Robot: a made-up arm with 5 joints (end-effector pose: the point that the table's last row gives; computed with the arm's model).
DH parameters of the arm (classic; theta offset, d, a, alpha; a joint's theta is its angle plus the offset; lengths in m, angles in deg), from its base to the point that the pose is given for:
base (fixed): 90 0.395 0.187 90
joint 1: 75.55 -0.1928 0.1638 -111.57
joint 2: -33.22 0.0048 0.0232 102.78
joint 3: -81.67 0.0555 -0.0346 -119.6
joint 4: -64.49 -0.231 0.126 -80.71
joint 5: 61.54 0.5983 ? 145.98
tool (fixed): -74.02 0.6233 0 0
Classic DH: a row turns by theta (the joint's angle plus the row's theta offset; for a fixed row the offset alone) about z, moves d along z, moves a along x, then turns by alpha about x.
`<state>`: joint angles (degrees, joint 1 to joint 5).
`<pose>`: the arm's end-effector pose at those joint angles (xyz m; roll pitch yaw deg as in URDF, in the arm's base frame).
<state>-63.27 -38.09 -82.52 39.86 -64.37</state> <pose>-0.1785 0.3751 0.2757 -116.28 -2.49 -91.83</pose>
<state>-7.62 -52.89 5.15 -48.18 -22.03</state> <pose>-0.0348 -0.0558 0.2646 -72.46 14.56 163.32</pose>
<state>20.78 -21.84 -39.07 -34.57 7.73</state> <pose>0.2409 0.1804 0.2251 -93.98 16.40 -148.42</pose>
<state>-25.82 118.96 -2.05 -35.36 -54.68</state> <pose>-0.3974 0.4584 0.6420 43.42 -47.22 -2.49</pose>
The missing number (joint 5, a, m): 0.0352
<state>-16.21 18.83 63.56 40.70 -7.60</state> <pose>0.0891 0.4663 0.8134 20.47 64.77 -18.57</pose>
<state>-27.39 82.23 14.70 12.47 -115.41</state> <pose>-0.2103 0.1897 0.5071 21.75 -36.40 49.22</pose>
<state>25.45 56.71 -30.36 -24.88 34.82</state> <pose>0.3745 0.0833 0.7579 -47.55 40.53 -131.08</pose>
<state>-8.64 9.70 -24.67 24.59 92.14</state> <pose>-0.0102 0.1436 -0.0241 -129.43 -63.39 -90.66</pose>
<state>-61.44 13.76 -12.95 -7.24 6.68</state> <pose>0.3189 0.3308 0.3328 -33.67 -22.25 -117.38</pose>
